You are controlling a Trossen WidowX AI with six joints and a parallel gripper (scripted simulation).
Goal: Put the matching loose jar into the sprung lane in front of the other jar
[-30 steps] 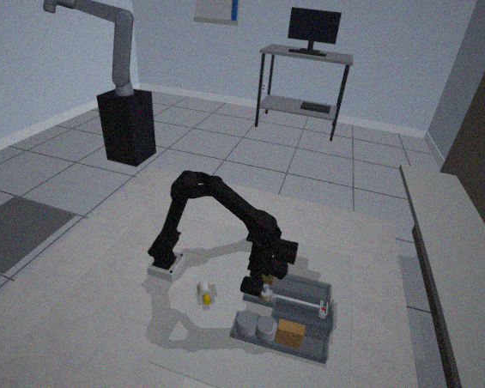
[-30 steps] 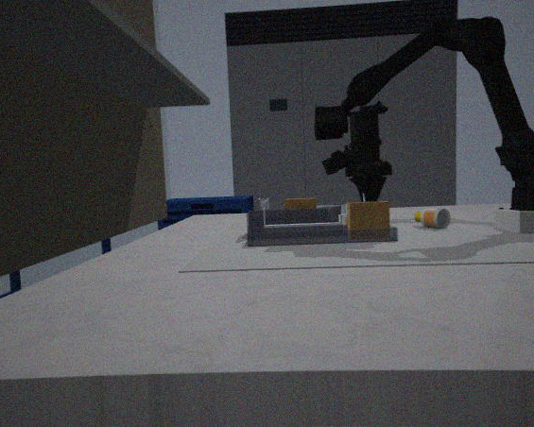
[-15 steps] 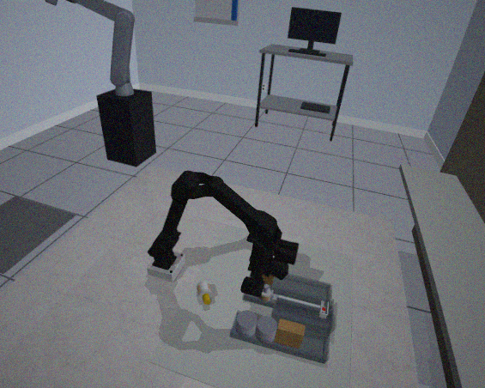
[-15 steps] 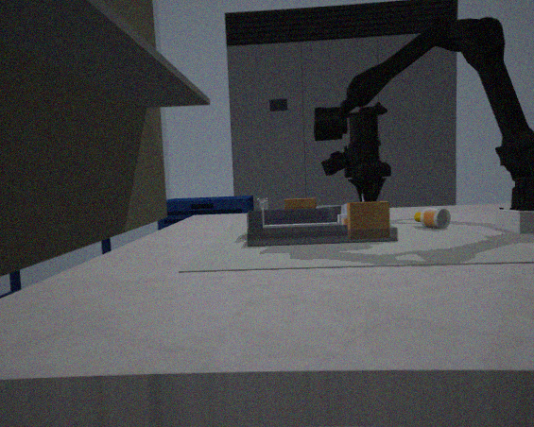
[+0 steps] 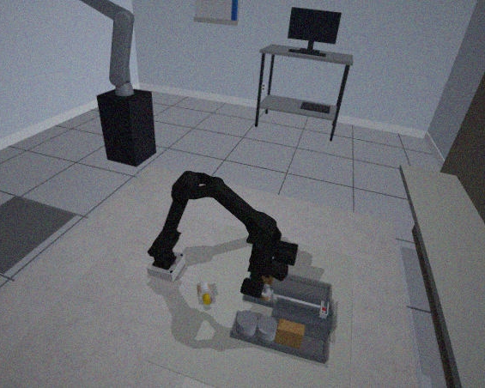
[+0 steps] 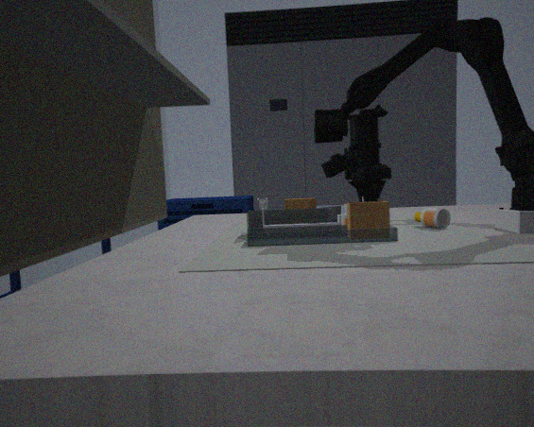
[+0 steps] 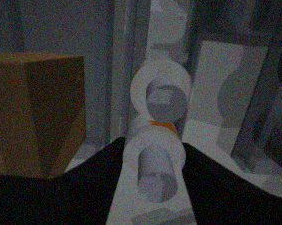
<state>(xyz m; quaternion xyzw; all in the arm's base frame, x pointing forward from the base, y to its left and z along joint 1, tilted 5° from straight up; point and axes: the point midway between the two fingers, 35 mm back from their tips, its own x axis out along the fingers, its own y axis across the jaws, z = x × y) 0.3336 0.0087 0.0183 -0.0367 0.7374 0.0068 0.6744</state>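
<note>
Now: the sprung lane 140 mm ahead of my gripper tip, 20 mm to the right of it and 20 mm below it. Also, from my gripper tip: shelf unit 500 mm ahead, 320 mm above, 20 mm to the left; red mark 220 mm ahead, 30 mm above, 20 mm to the right.
</note>
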